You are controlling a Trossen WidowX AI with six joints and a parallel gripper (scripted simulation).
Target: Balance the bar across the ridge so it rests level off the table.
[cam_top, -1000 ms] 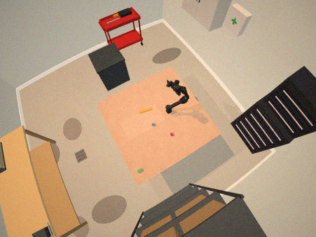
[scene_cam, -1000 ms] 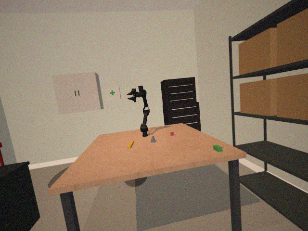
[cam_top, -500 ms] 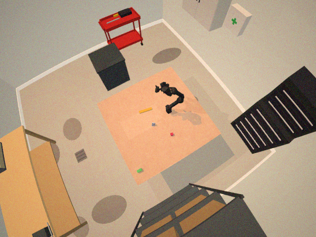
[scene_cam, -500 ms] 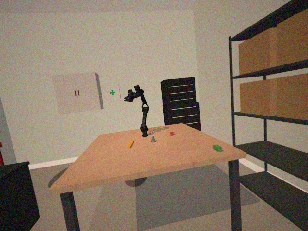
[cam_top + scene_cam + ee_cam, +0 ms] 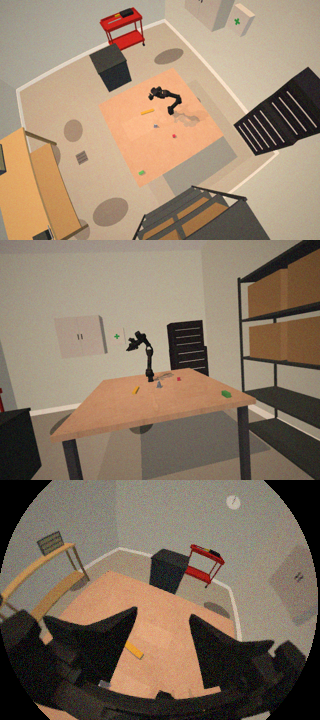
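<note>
Right now the yellow bar is 390 mm below my gripper tip, 110 mm ahead of it and 40 mm to the left of it. Also, from my gripper tip: green block: 720 mm to the left, 570 mm ahead, 390 mm below; then red block: 520 mm to the left, 390 mm below, 20 mm behind.
</note>
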